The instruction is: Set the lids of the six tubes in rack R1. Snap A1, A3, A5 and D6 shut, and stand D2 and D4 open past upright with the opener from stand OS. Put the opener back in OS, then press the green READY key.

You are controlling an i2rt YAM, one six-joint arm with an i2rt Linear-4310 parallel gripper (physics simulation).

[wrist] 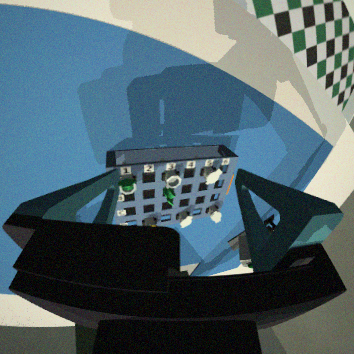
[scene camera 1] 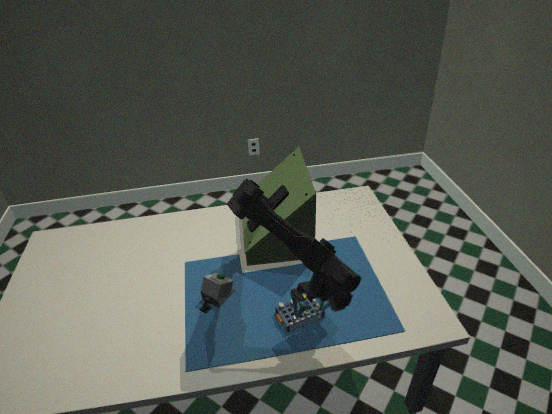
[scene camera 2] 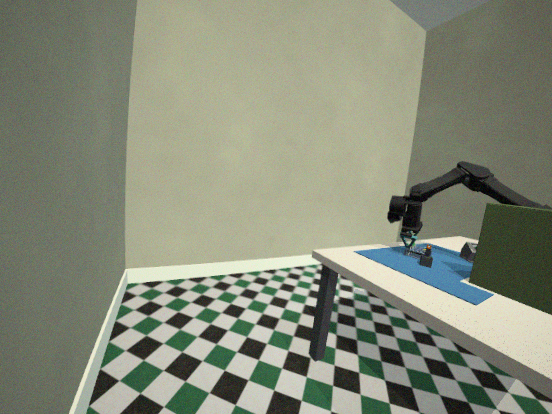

I see my gripper [wrist: 177, 174] and a blue mat [wrist: 83, 87].
